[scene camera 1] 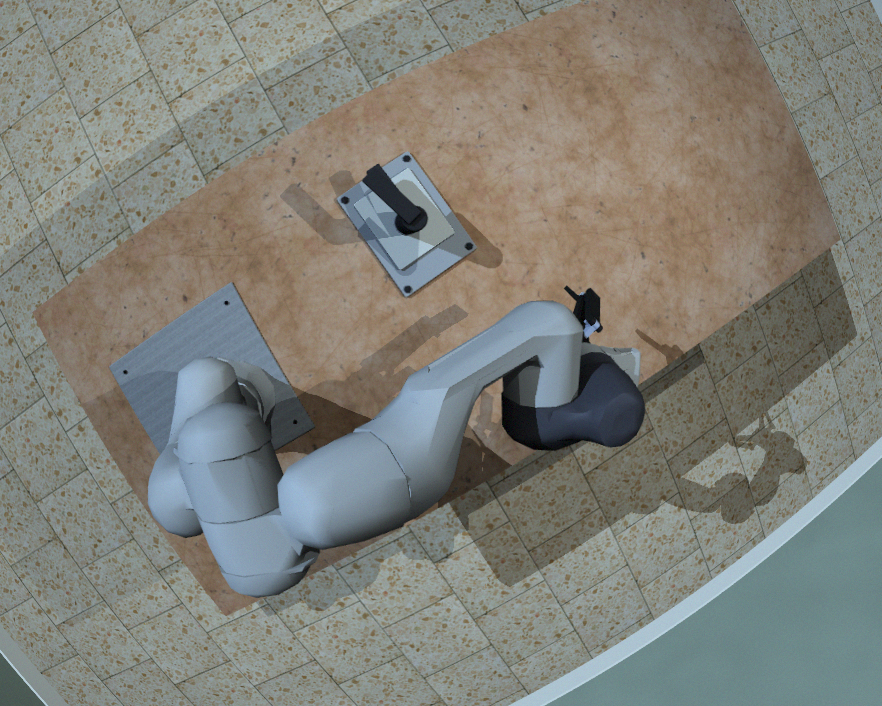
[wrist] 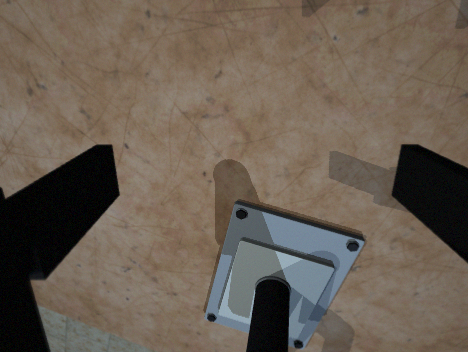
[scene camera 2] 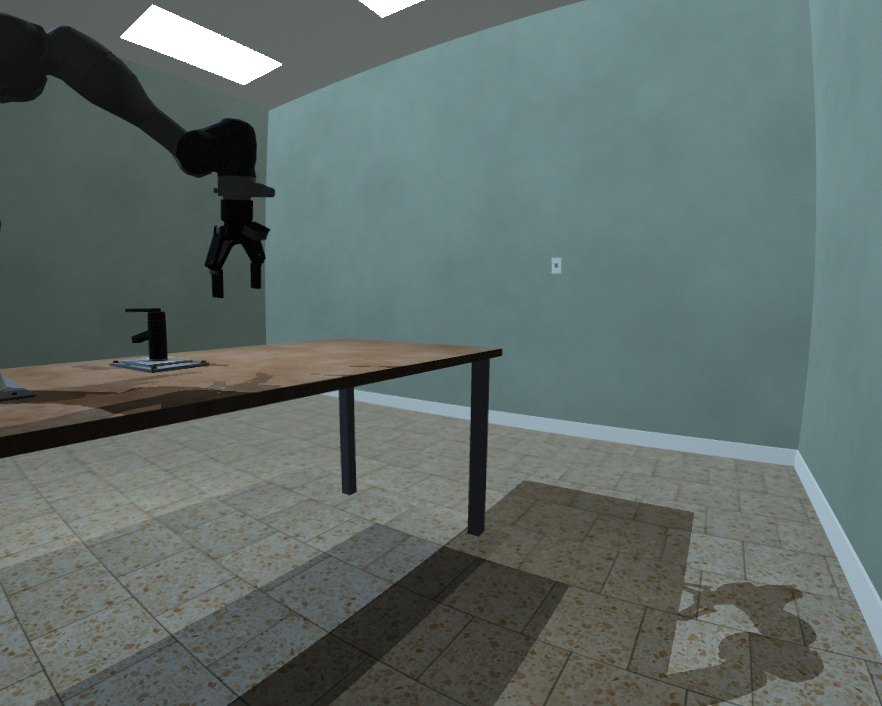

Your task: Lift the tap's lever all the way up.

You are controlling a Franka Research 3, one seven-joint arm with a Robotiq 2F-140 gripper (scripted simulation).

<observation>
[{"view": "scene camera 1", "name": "lever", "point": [383, 188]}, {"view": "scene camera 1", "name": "base plate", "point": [451, 250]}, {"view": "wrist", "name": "gripper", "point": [255, 170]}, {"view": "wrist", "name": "base plate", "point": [268, 227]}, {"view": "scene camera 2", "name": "gripper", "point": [238, 292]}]
</observation>
